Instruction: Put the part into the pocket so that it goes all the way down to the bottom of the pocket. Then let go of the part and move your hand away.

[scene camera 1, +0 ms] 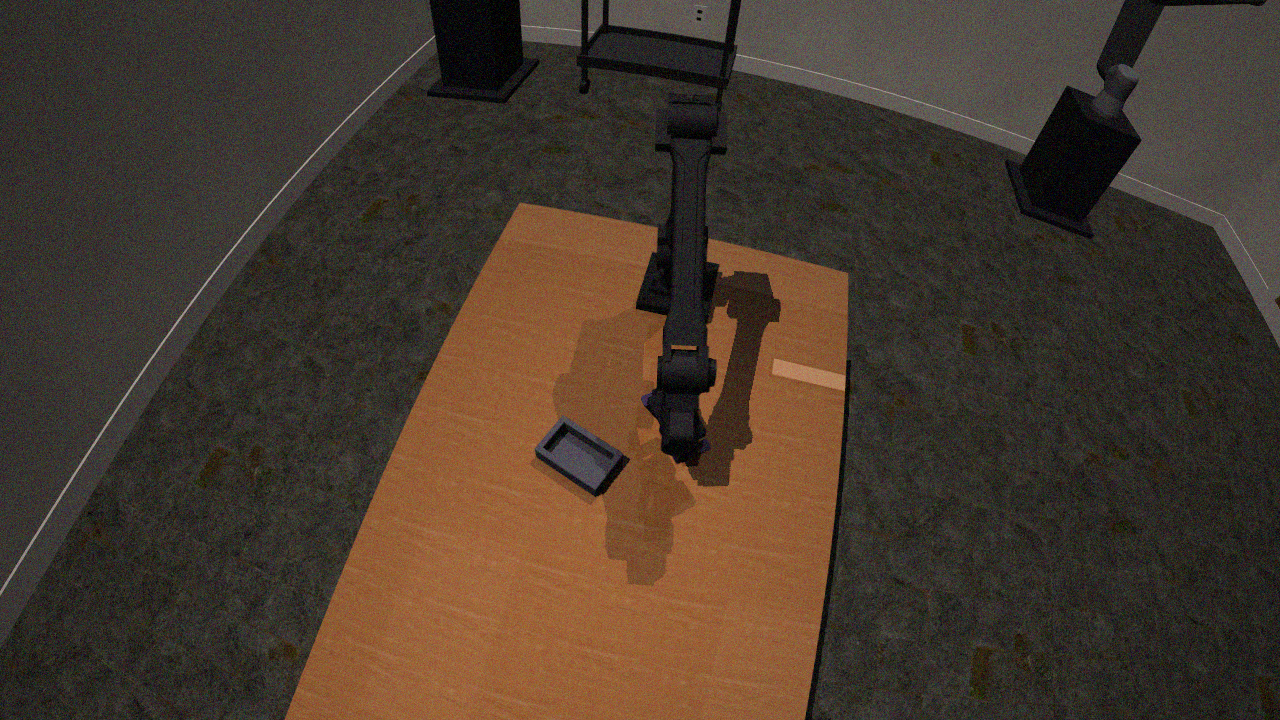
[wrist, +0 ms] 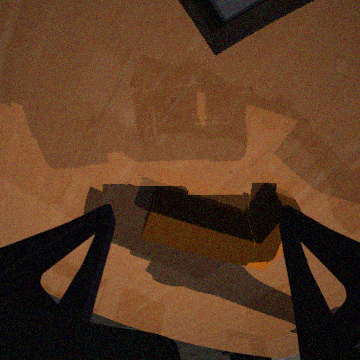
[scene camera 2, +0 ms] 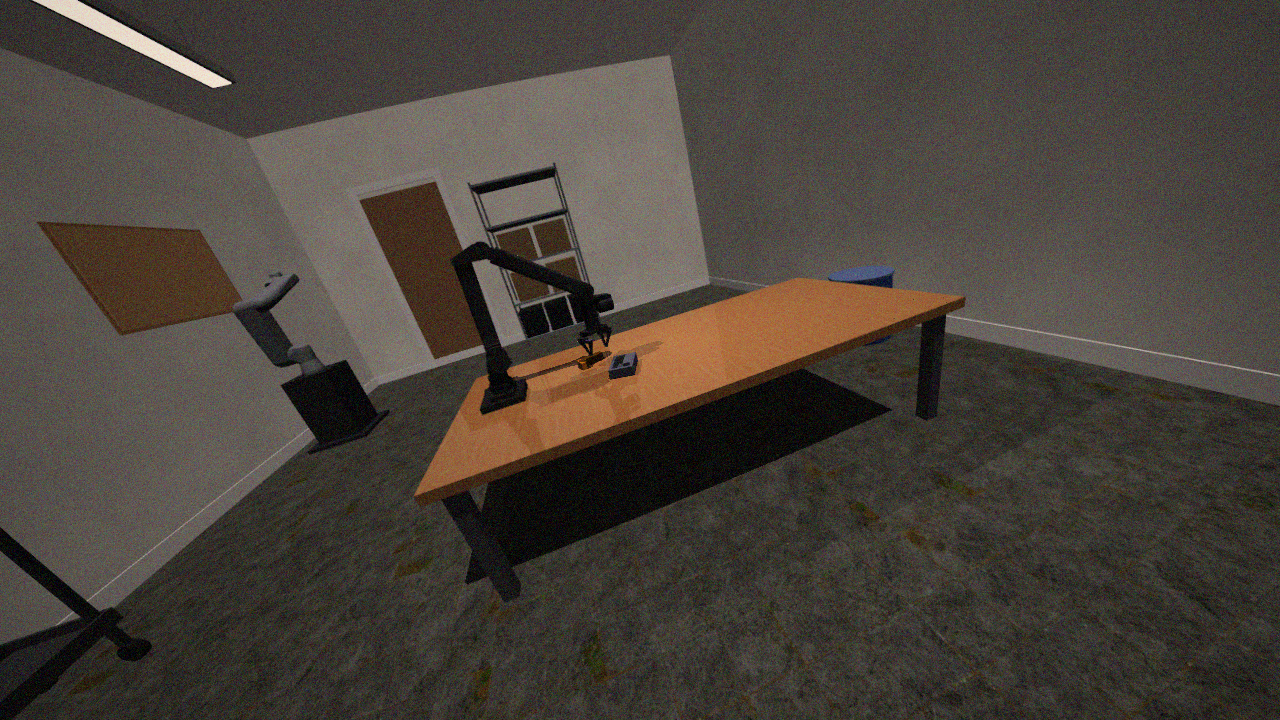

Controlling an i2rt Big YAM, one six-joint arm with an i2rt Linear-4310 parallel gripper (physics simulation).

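Seen in the pictures: gripper, fingertip midpoint: (wrist: 194, 214) (scene camera 2: 599, 351); arm's base at its link origin: (scene camera 2: 504, 392).
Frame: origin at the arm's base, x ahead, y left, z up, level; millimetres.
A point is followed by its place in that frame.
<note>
The orange part (scene camera 2: 588, 361) {y 83, x 338, z -12 mm} (wrist: 200, 238) {y 102, x 362, z 2 mm} lies on the table outside the pocket, partly covered by dark shadows; in scene camera 1 the arm hides it. The grey rectangular block with the pocket (scene camera 1: 565, 471) {y -99, x 502, z 1 mm} (scene camera 2: 622, 373) {y -155, x 439, z -13 mm} (wrist: 216, 41) sits beside it on the table; one corner shows at the top of the wrist view. My gripper (scene camera 1: 675, 426) {y 72, x 392, z 21 mm} (scene camera 2: 597, 347) {y 72, x 392, z 21 mm} (wrist: 194, 214) {y 72, x 392, z 21 mm} is open and empty, pointing down above the part. In the wrist view the part lies between and below the two spread fingertips.
The wooden table (scene camera 1: 501, 573) {y -155, x 718, z -29 mm} (scene camera 2: 760, 331) {y -149, x 998, z -29 mm} carries the arm's base (scene camera 1: 654, 286) {y -48, x 36, z 13 mm} (scene camera 2: 503, 394) {y -54, x 7, z 12 mm} near one end. The arm's shadows fall around the part and the block. A blue drum (scene camera 2: 861, 276), a shelf rack and another arm on a pedestal stand away from the table.
</note>
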